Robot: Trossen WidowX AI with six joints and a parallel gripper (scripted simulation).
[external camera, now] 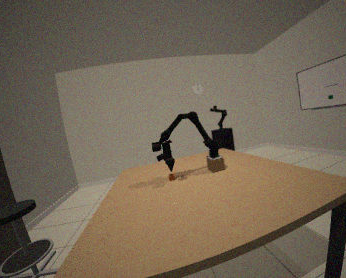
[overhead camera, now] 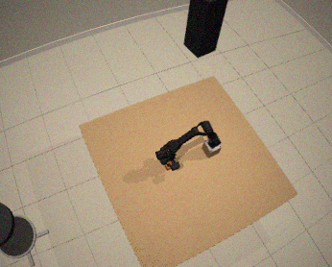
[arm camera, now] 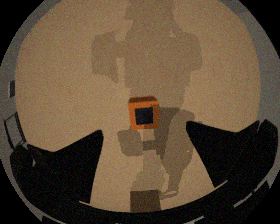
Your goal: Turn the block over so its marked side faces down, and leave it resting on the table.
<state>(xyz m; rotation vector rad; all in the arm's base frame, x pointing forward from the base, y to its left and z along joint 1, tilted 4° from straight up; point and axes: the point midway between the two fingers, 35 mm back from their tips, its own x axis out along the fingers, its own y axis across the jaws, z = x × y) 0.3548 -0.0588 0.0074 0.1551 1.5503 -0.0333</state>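
My gripper tip is now 5 cm above the orange block.
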